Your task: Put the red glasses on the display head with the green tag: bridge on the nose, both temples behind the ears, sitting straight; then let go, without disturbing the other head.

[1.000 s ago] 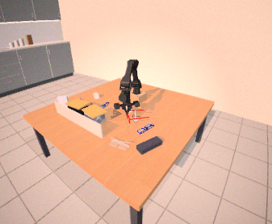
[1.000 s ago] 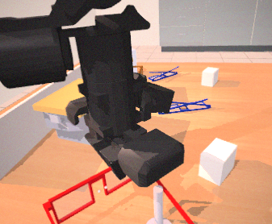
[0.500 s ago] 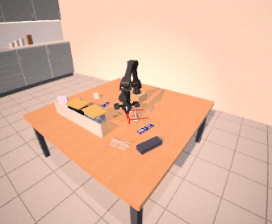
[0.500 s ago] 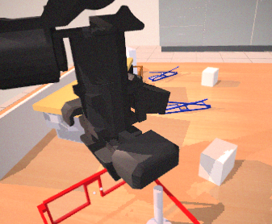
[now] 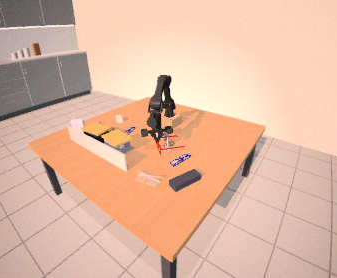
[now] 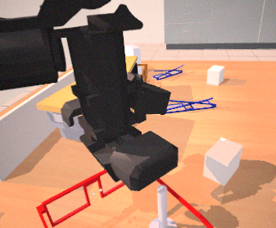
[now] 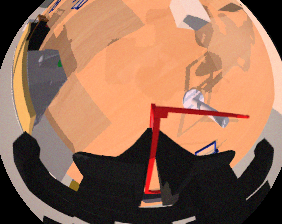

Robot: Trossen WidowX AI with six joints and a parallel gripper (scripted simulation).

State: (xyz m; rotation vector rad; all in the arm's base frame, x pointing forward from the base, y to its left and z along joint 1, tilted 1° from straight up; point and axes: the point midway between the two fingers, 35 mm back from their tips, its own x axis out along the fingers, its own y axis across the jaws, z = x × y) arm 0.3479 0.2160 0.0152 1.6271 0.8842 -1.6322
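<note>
My gripper tip is 70 mm past the thin white post, 20 mm to the right of it and 40 mm above it. From my gripper tip the other things lie so: long white panel 280 mm ahead, 280 mm to the right, 10 mm below; grey display head 140 mm ahead, 180 mm to the right, 10 mm below; dark case 110 mm ahead, 300 mm to the left, 40 mm below.
</note>
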